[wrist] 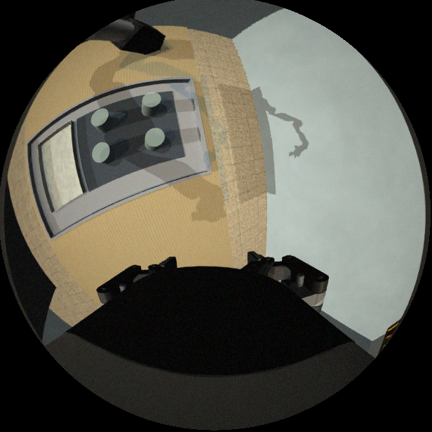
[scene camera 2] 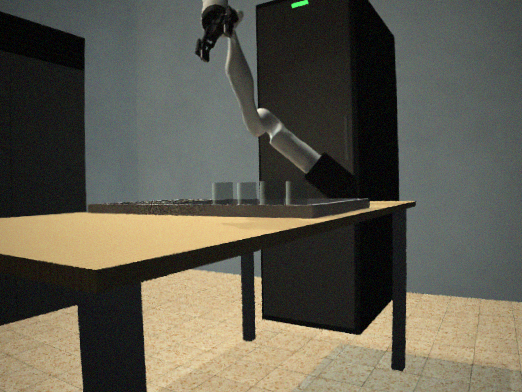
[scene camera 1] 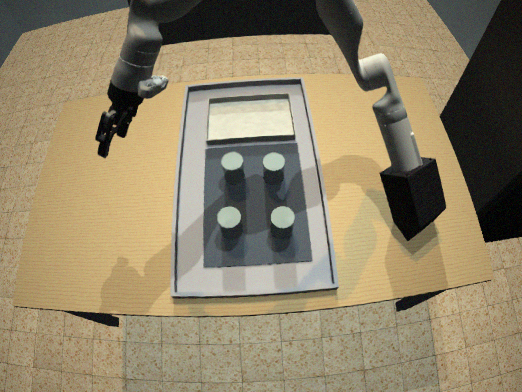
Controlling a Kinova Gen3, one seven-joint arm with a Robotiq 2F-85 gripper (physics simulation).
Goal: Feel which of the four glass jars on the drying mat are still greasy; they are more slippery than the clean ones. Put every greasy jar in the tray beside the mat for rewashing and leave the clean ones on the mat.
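Places are measured from the arm's base along level axes (x right, y back, z down), in metres.
Pixels of known places: gripper, fingertip midpoint: (scene camera 2: pixel 216 48) (scene camera 1: pixel 111 145); arm's base, origin of the base link: (scene camera 2: pixel 313 165) (scene camera 1: pixel 407 165).
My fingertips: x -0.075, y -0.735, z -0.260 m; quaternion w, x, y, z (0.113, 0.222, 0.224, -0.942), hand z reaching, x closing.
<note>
Ahead of a thing's pixels: the offset from my fingertips to its top centre. Level surfaces: height alone.
Four glass jars with pale green round tops stand upright on the dark drying mat @[dz +0.415 m] (scene camera 1: pixel 255 252) (wrist: pixel 100 177). By the tray are the left jar @[dx +0.159, dy +0.226, dz +0.328 m] (scene camera 1: pixel 232 162) (wrist: pixel 101 152) and the right jar @[dx +0.149, dy +0.349, dz +0.328 m] (scene camera 1: pixel 274 163) (wrist: pixel 101 118). Farther from it are the left jar @[dx -0.022, dy +0.217, dz +0.328 m] (scene camera 1: pixel 229 218) (wrist: pixel 155 138) and the right jar @[dx -0.030, dy +0.361, dz +0.328 m] (scene camera 1: pixel 282 218) (wrist: pixel 152 102). The shallow tray @[dx +0.390, dy +0.281, dz +0.387 m] (scene camera 1: pixel 250 120) (wrist: pixel 62 167) has a cream floor and holds no jar. My gripper (scene camera 1: pixel 113 143) (scene camera 2: pixel 202 52) (wrist: pixel 211 262) is open and empty, high above the table, left of the mat in scene camera 1. Grease cannot be seen.
A grey rimmed board @[dz +0.417 m] (scene camera 1: pixel 192 225) (wrist: pixel 135 187) lies under the mat and tray on the wooden table @[dz +0.419 m] (scene camera 1: pixel 100 225) (scene camera 2: pixel 125 235). My black arm base (scene camera 1: pixel 415 200) (scene camera 2: pixel 330 175) (wrist: pixel 145 40) stands on the opposite side of the board. A tall black cabinet (scene camera 1: pixel 492 150) (scene camera 2: pixel 307 75) stands beyond the table.
</note>
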